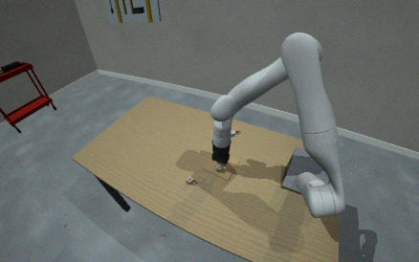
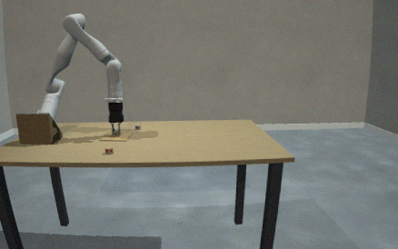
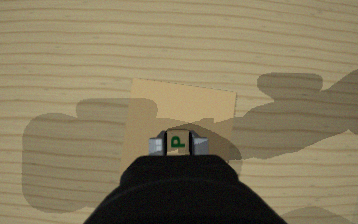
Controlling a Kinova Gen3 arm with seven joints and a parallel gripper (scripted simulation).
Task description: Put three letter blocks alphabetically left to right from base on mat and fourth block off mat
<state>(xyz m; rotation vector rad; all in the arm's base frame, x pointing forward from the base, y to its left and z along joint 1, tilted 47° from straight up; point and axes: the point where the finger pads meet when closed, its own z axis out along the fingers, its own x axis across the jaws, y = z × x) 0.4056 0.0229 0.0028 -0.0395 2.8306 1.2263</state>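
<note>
Right now the green P block is 1 cm below my hand. Round my hand: blue K block 4 cm to the left, 1 cm below; tan mat 3 cm below; blue R block 9 cm ahead, 16 cm to the left, 2 cm below.
</note>
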